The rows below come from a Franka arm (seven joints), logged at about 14 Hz.
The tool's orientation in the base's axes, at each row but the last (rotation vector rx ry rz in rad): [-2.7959, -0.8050, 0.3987]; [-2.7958, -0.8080, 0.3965]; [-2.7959, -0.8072, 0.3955]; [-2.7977, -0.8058, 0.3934]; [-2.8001, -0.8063, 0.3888]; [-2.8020, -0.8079, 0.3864]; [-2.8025, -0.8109, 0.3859]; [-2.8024, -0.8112, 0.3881]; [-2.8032, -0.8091, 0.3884]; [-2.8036, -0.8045, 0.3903]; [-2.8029, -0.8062, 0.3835]
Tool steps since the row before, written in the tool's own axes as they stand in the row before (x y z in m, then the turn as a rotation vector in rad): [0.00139, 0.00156, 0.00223, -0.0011, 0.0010, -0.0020]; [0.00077, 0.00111, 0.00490, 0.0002, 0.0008, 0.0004]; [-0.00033, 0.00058, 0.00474, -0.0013, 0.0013, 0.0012]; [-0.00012, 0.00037, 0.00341, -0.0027, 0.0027, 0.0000]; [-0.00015, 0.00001, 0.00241, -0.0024, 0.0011, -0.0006]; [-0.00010, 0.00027, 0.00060, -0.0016, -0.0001, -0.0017]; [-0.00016, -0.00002, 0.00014, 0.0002, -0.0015, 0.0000]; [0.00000, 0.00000, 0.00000, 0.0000, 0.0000, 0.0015]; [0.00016, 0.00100, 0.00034, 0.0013, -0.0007, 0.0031]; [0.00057, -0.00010, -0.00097, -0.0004, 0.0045, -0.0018]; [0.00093, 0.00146, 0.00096, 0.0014, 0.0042, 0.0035]
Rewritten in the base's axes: [0.00120, -0.00027, -0.00280, 0.0002, -0.0017, 0.0018]; [-0.00035, 0.00009, -0.00507, 0.0004, -0.0005, -0.0006]; [-0.00145, -0.00009, -0.00456, -0.0008, -0.0016, -0.0012]; [-0.00097, 0.00004, -0.00329, -0.0009, -0.0037, -0.0002]; [-0.00085, 0.00020, -0.00225, -0.0012, -0.0023, 0.0007]; [-0.00013, -0.00021, -0.00062, -0.0008, -0.0010, 0.0019]; [-0.00018, -0.00005, -0.00010, -0.0006, 0.0014, 0.0004]; [0.00000, 0.00000, 0.00000, -0.0005, 0.0002, -0.0014]; [0.00052, -0.00070, -0.00061, -0.0002, 0.0016, -0.0030]; [0.00071, 0.00028, 0.00083, 0.0024, -0.0042, 0.0006]; [0.00119, -0.00060, -0.00147, 0.0022, -0.0023, -0.0047]
